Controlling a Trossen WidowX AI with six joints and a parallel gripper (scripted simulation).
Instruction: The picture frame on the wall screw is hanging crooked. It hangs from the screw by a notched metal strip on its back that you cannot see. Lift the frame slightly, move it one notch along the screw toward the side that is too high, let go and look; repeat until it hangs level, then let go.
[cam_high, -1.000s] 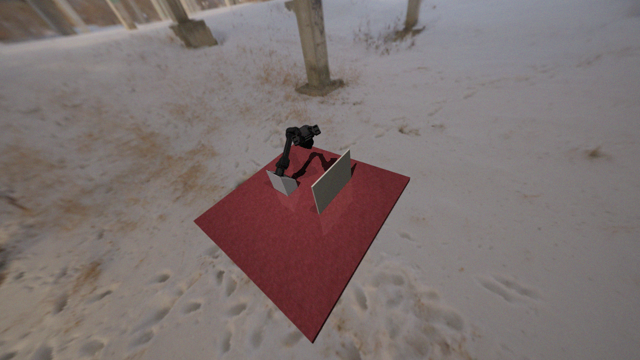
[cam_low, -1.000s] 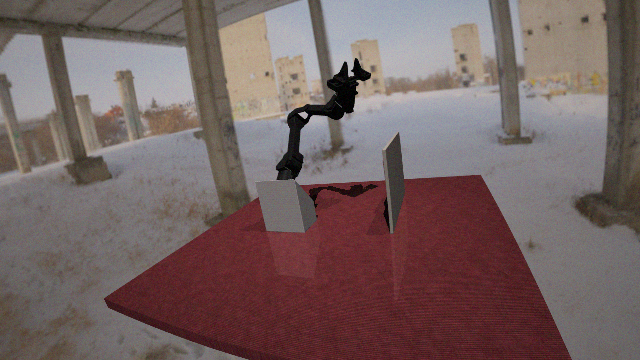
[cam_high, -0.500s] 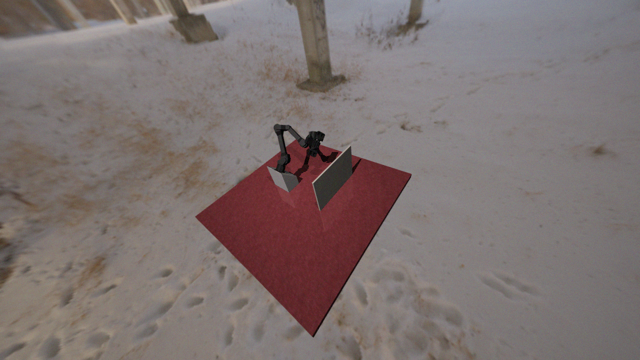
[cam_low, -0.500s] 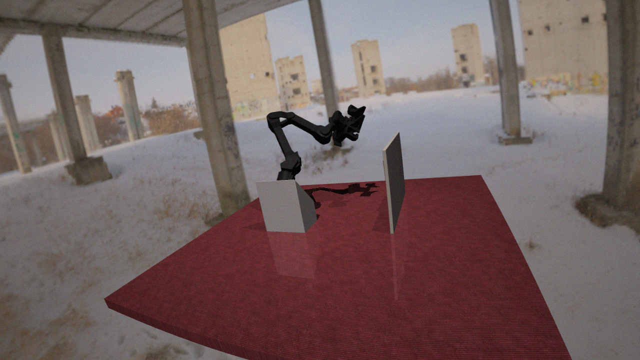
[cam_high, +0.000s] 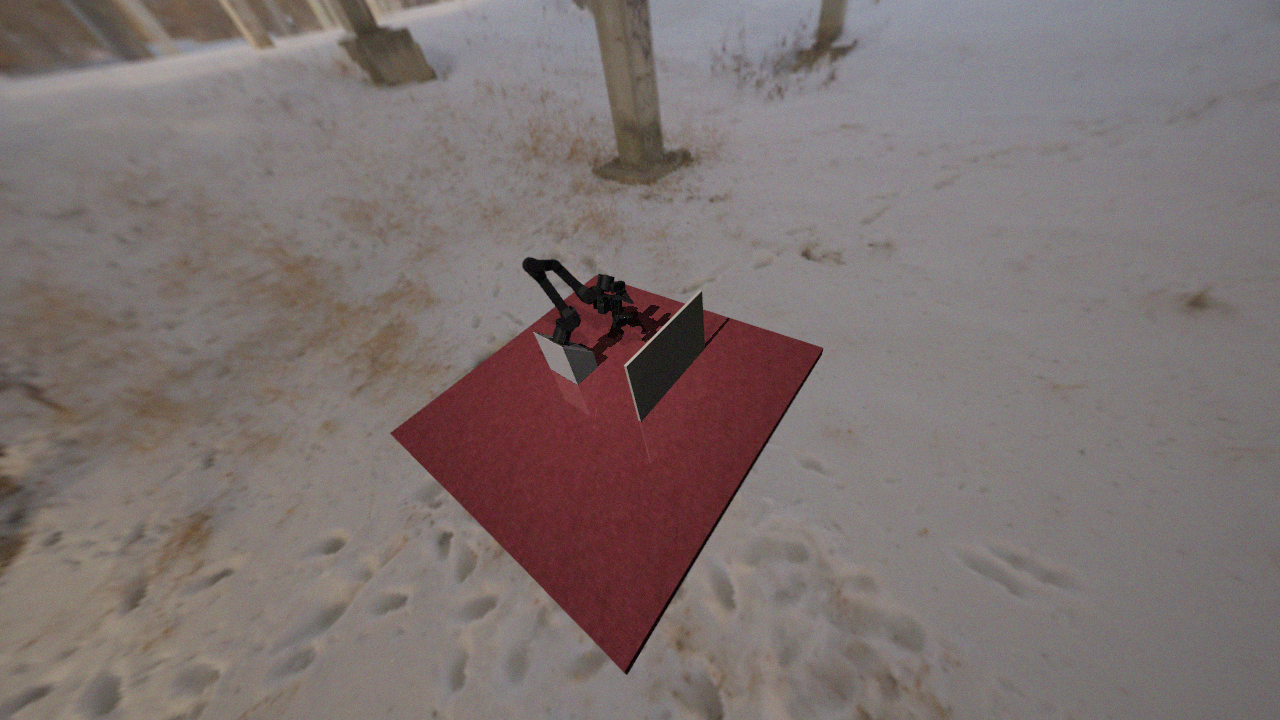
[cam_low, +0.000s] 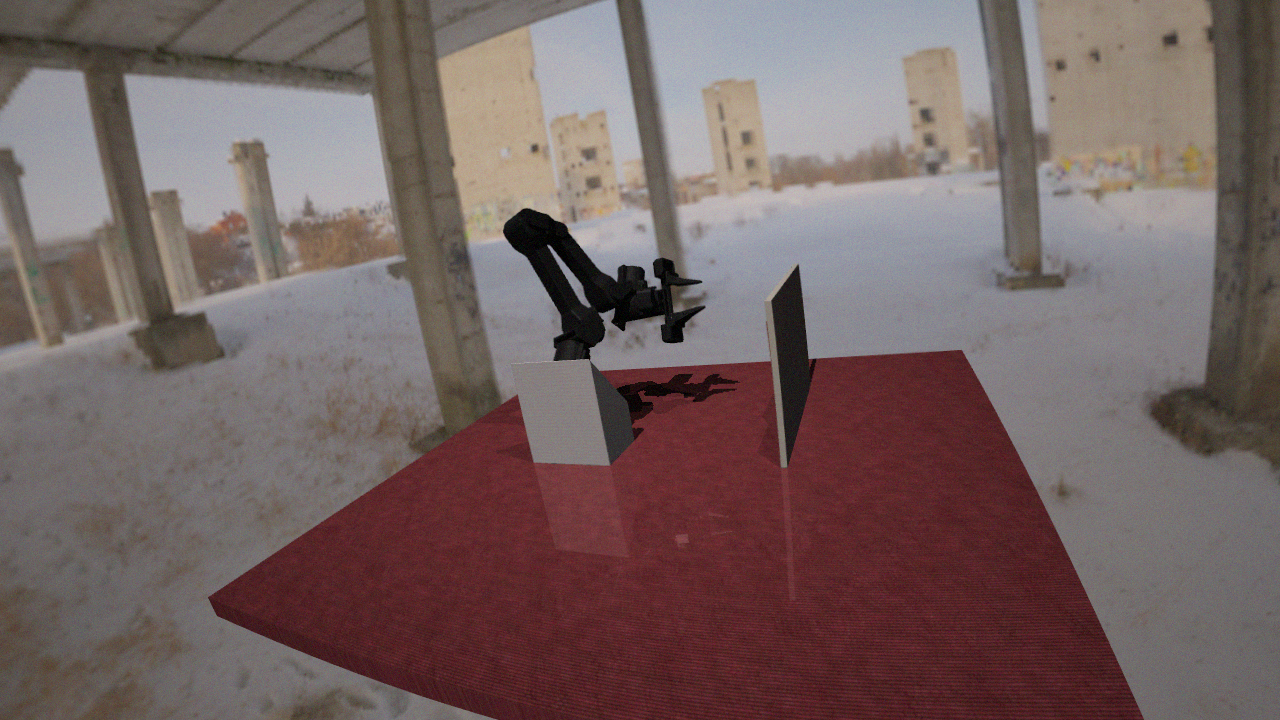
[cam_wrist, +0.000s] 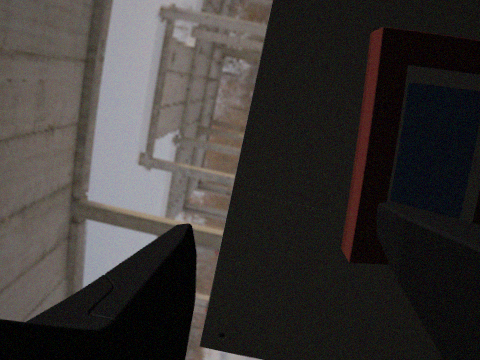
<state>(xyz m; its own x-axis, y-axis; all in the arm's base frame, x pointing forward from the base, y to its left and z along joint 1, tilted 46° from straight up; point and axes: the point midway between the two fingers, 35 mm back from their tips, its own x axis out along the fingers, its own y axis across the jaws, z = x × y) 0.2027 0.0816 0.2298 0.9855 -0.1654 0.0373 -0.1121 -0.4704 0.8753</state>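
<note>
The picture frame lies 17 cm ahead of my gripper tip, 2 cm to the right of it and 12 cm below it. Also, from my gripper tip: wall panel: 18 cm ahead, 4 cm to the right, 13 cm below.
</note>
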